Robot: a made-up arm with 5 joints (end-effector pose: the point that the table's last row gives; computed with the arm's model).
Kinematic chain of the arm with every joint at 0, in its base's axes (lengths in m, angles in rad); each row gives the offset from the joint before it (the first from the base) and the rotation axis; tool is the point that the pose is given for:
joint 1: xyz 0 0 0.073 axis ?
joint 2: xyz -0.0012 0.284 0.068 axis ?
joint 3: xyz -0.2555 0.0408 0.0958 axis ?
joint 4: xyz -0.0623 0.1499 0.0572 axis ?
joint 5: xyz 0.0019 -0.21 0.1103 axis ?
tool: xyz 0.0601 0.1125 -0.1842
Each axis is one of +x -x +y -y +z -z.
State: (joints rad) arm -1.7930 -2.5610 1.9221 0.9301 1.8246
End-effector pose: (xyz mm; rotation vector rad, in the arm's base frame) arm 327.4 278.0 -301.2 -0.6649 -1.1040 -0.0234
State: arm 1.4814 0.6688 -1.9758 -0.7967 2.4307
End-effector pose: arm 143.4 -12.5 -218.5 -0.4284 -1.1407 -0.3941
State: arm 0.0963 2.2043 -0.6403 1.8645 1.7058
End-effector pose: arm 311.9 126.7 105.7 1.1253 0.2710 -1.9214
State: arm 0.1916 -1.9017 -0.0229 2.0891 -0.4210
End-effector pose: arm 226.9 571.9 296.0 2.2518 1.0908 -1.1951
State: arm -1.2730 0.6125 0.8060 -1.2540 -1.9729
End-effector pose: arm 70.6 147.8 724.7 2.1050 0.7911 0.8632
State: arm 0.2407 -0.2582 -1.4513 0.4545 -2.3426
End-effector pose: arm -230.2 49.6 217.4 -2.4867 -0.3192 -0.1514
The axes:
joint 1: -y
joint 2: +z
joint 3: -x
joint 4: +y
joint 5: -x

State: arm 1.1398 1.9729 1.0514 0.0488 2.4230
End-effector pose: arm -463.2 14.3 282.4 0.9596 1.5003 0.9830
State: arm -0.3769 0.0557 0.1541 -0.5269 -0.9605
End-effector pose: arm -189.0 486.9 481.3 0.8430 -0.0848 0.1805
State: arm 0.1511 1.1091 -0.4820 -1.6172 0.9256
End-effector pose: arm -10.0 15.3 282.2 0.3551 -1.3184 -0.0670
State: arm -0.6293 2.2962 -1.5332 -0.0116 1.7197
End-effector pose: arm 114.5 127.6 -123.9 0.6109 0.1189 2.1887
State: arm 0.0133 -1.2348 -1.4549 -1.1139 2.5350
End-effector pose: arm -331.6 663.7 -0.3 -0.5908 1.1262 -2.1468
